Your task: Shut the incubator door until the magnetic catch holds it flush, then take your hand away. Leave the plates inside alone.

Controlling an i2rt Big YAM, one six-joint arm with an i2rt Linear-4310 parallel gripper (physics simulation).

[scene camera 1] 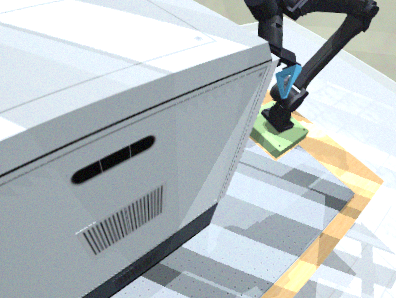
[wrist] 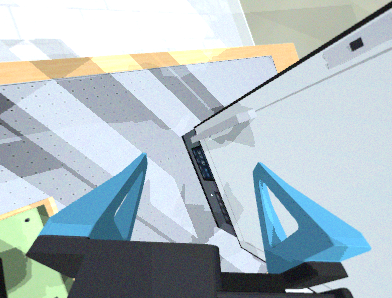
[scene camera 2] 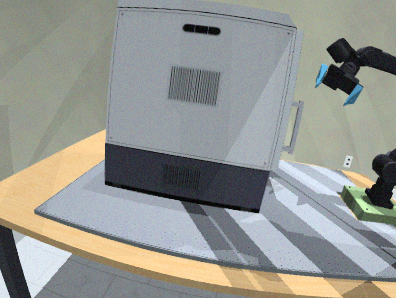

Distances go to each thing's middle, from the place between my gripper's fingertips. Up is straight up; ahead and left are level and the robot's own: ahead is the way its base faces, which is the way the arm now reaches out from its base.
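The incubator (scene camera 2: 198,106) is in the scene, and my gripper is 90 mm above it, 40 mm to the left of it and 380 mm short of it.
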